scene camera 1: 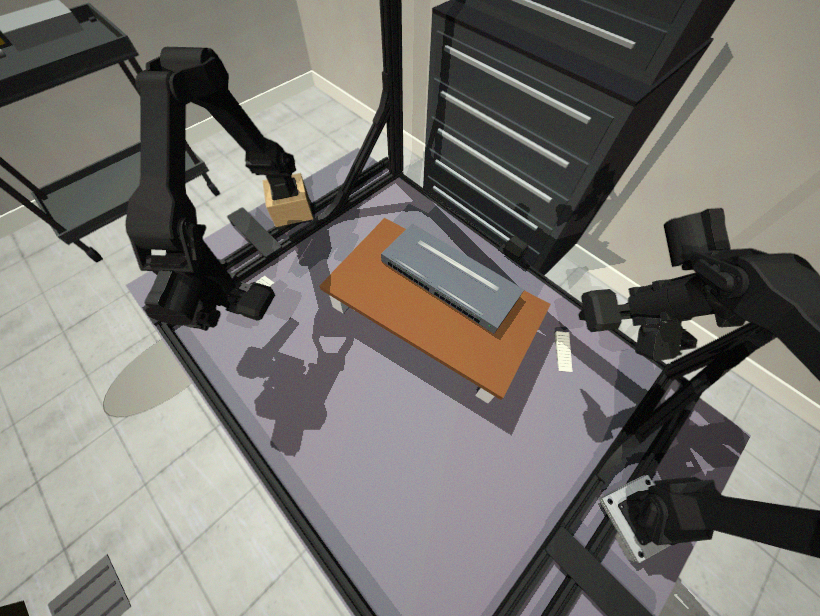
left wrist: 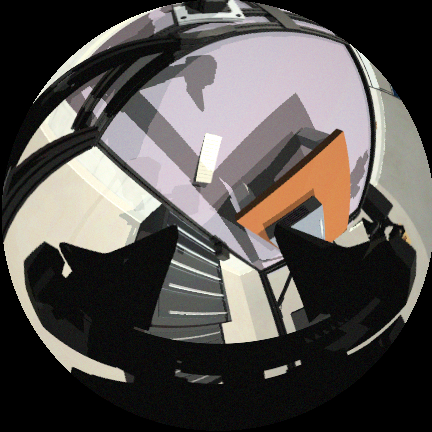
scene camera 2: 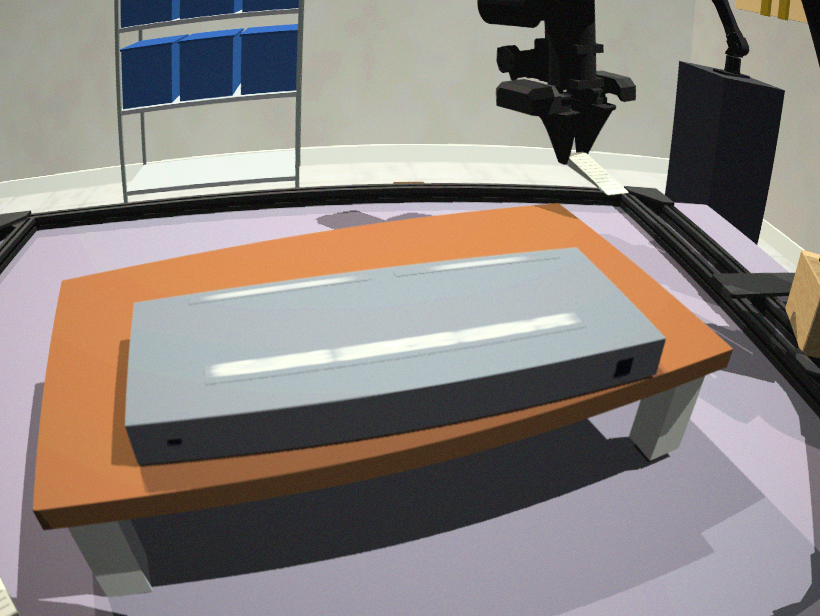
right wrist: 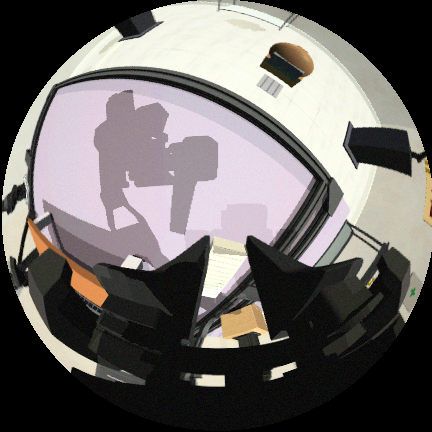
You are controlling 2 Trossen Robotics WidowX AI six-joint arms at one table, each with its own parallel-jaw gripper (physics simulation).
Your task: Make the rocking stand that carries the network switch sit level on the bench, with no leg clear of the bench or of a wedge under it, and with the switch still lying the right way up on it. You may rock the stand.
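Places are measured from the left arm's base along level axes (x ahead, y left, z up), in centimetres.
Where they show: left gripper, between the fingertips: (left wrist: 226, 229); right gripper, between the fingertips: (scene camera 1: 237, 308) (left wrist: 361, 218) (scene camera 2: 572, 161) (right wrist: 227, 239); left arm's base, origin of its link: (scene camera 1: 644, 516); right arm's base, origin of its link: (scene camera 1: 284, 189) (right wrist: 246, 335).
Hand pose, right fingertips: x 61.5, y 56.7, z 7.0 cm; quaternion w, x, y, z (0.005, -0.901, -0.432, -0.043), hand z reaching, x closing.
Each offset is from my right fingertips to the top centre of the thing.
The stand's orange board @[dx -11.4, dy -38.6, dz +0.6 cm] (scene camera 1: 384, 311) (scene camera 2: 397, 238) (left wrist: 325, 175) carries the grey network switch @[dx -8.6, dy -43.4, dz +2.7 cm] (scene camera 1: 424, 265) (scene camera 2: 364, 311) (left wrist: 307, 220), lying right way up. In scene camera 2, one pale leg @[dx -21.2, dy -57.1, dz -2.4 cm] (scene camera 2: 116, 556) is at the left and another leg @[dx +9.2, dy -35.3, dz -1.7 cm] (scene camera 2: 662, 421) at the right; I cannot tell surely whether either is clear of the bench. My right gripper (scene camera 1: 246, 285) (scene camera 2: 572, 157) (right wrist: 227, 239) is shut on a white ribbed wedge @[dx +2.7, dy -3.6, dz +1.2 cm] (scene camera 1: 265, 281) (scene camera 2: 598, 175) (right wrist: 220, 272), held above the bench away from the stand. My left gripper (scene camera 1: 636, 324) (left wrist: 226, 229) is open and raised. Another wedge @[dx -30.0, dy -62.7, dz -9.3 cm] (scene camera 1: 563, 351) (left wrist: 207, 157) lies beside the stand.
A wooden box (scene camera 1: 289, 215) (scene camera 2: 805, 305) (right wrist: 245, 322) is beyond the bench frame, on the right arm's side. A dark drawer cabinet (scene camera 1: 503, 132) (left wrist: 192, 280) stands behind the bench. Dark rails edge the bench. The arms' shadows fall across the purple bench top.
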